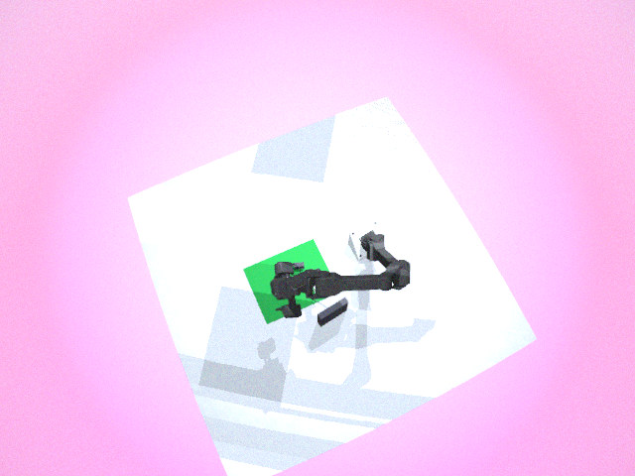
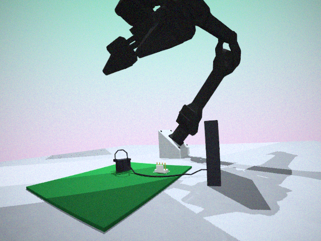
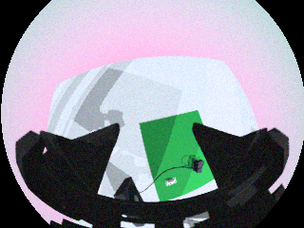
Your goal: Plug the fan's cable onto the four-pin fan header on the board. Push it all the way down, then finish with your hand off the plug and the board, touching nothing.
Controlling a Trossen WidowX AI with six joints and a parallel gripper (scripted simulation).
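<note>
Now: gripper tip 190 mm above the black fan plug, 160 mm past it and 110 mm to the left of it. From my gripper tip the other things lie so: green board (220 mm below, 100 mm behind, 80 mm to the right); then fan (160 mm behind, 150 mm below, 110 mm to the left).
</note>
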